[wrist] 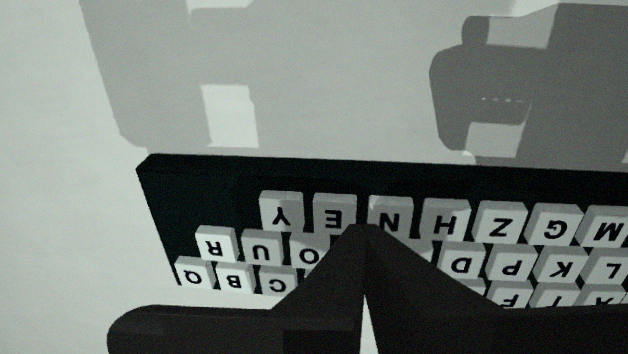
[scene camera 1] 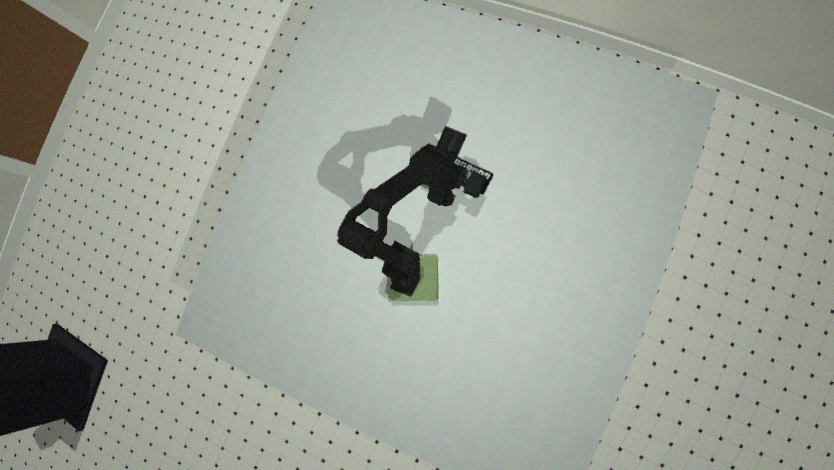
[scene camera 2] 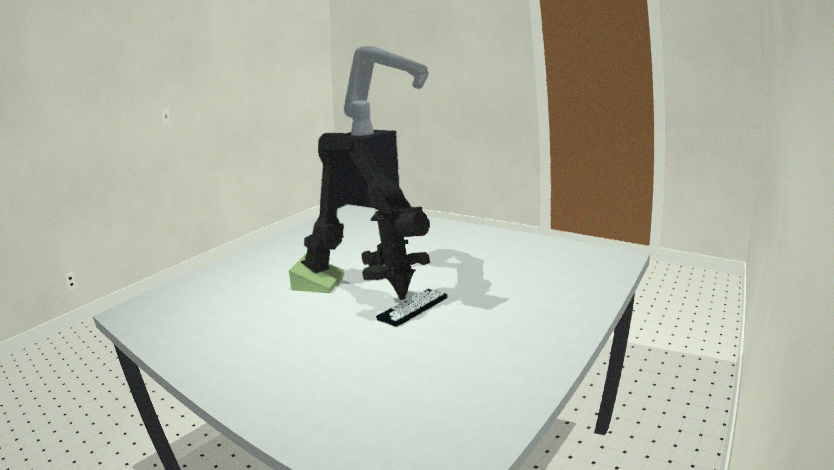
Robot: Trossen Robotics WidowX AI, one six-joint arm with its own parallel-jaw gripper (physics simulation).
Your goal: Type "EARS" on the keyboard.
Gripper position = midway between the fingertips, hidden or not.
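Note:
Scene camera 2 shows the gripper [scene camera 2: 402,299] together with a black keyboard [scene camera 2: 406,310]. In the wrist view the keyboard [wrist: 522,237] appears as well, and so does the gripper [wrist: 361,237]. Scene camera 1 also has a view of the gripper [scene camera 1: 458,176].

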